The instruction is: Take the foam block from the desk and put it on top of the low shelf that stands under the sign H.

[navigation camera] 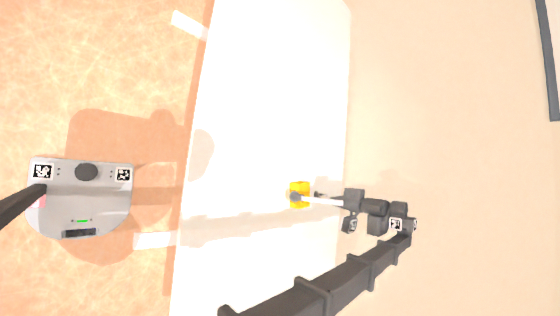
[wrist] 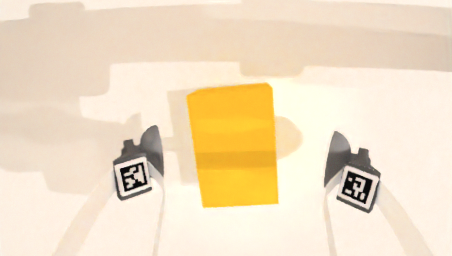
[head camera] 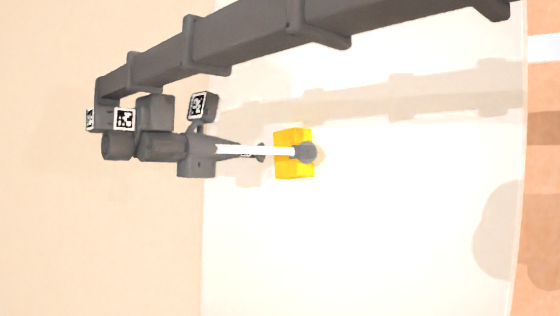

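Where they show: gripper, fingertip midpoint: (navigation camera: 301,195) (head camera: 289,152); robot's base, link origin: (navigation camera: 86,171).
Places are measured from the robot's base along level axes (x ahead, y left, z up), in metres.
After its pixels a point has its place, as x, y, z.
The yellow foam block (head camera: 293,136) @(-0.051, -0.585, 0.765) (navigation camera: 300,186) @(0.012, -0.582, 0.765) (wrist: 235,125) lies on the pale desk (head camera: 375,225) @(0.099, -0.433, 0.720) (navigation camera: 270,100) @(0.296, -0.452, 0.720) (wrist: 400,110). My gripper (head camera: 283,151) @(-0.022, -0.602, 0.758) (navigation camera: 306,195) @(-0.022, -0.602, 0.758) (wrist: 243,147) @(-0.022, -0.602, 0.758) is open. In the wrist view the block shows between the two fingertips, with a gap on each side and a wider gap on the right. In the head and navigation views one fingertip covers part of the block, and the other shows beside it. The fingers' exact height over the desk is hard to tell. The low shelf and the sign H do not show.
My telescoping arm (head camera: 240,40) @(-0.088, -0.284, 1.110) (navigation camera: 345,275) @(-0.086, -0.291, 1.100) reaches across above the desk and casts a shadow on it. My grey base (navigation camera: 80,200) @(-0.109, 0.010, 0.160) stands on the orange floor (navigation camera: 30,100) @(0.274, 0.219, 0.000) beside the desk's long edge. A dark bar (navigation camera: 549,60) @(0.465, -0.983, 1.445) shows at the upper right of the navigation view.
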